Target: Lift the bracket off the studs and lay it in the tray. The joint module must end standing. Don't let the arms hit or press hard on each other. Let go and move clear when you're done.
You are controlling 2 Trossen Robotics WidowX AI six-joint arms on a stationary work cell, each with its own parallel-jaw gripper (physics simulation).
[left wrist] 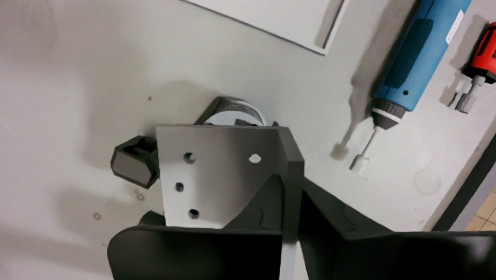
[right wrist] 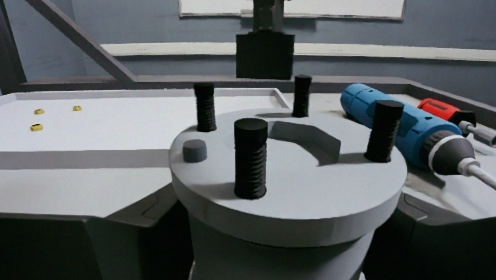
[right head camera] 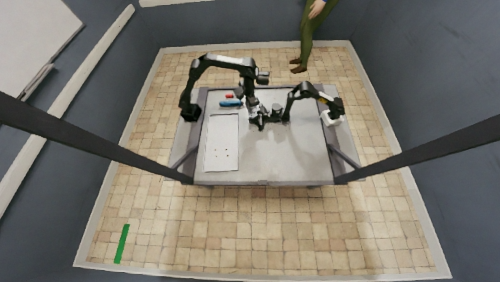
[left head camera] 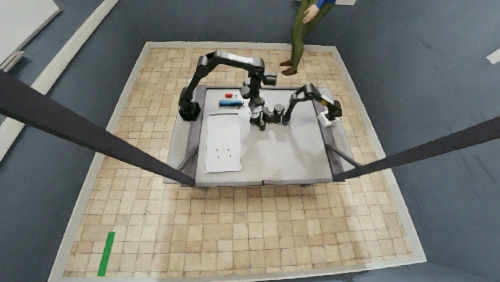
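Where they show: left gripper, fingertip midpoint: [left wrist: 285, 184] [left head camera: 251, 102]; right gripper, fingertip midpoint: [left wrist: 248, 109] [right wrist: 270, 174] [right head camera: 248, 116] [left head camera: 249, 116]; left arm's base, origin of the base link: [right head camera: 189, 108] [left head camera: 188, 107]; right arm's base, origin of the base link: [right head camera: 333, 115] [left head camera: 330, 116].
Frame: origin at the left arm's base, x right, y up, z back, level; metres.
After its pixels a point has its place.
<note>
My left gripper [left wrist: 285, 184] @(x -0.078, y 0.063, z -0.406 m) is shut on the upright flange of the grey bracket [left wrist: 215, 175] @(x -0.053, y 0.040, z -0.431 m). The bracket's plate with several holes is above the joint module [left wrist: 237, 112] @(x -0.047, y -0.030, z -0.406 m) [right wrist: 295, 200] @(x -0.065, y -0.031, z -0.460 m). In the right wrist view the module stands upright, its round top and black studs [right wrist: 250, 160] @(x -0.057, y -0.023, z -0.461 m) uncovered, and the bracket does not show there. My right gripper [right wrist: 270, 174] @(x -0.055, y -0.060, z -0.403 m) is shut on the module's body, below the flange. The white tray [left head camera: 222, 132] @(x 0.090, y -0.093, z -0.244 m) [right head camera: 222, 130] @(x 0.072, y -0.093, z -0.246 m) [left wrist: 322, 51] @(x -0.082, y -0.081, z -0.319 m) [right wrist: 85, 159] @(x 0.089, y -0.089, z -0.366 m) lies at the left of the table in the head views.
Small yellow nuts [right wrist: 39, 111] @(x 0.256, y -0.089, z -0.268 m) lie in the tray. A blue power driver [left head camera: 230, 103] @(x -0.138, y -0.064, z -0.246 m) [right head camera: 230, 103] @(x -0.142, y -0.061, z -0.247 m) [left wrist: 420, 60] @(x -0.154, y -0.057, z -0.276 m) and a red tool [left head camera: 228, 95] @(x -0.216, y -0.073, z -0.210 m) [right head camera: 229, 95] @(x -0.222, y -0.070, z -0.214 m) [left wrist: 485, 55] @(x -0.217, y -0.075, z -0.220 m) lie behind the tray. The two grippers are close together, the left above. A person [left head camera: 298, 40] stands behind the table.
</note>
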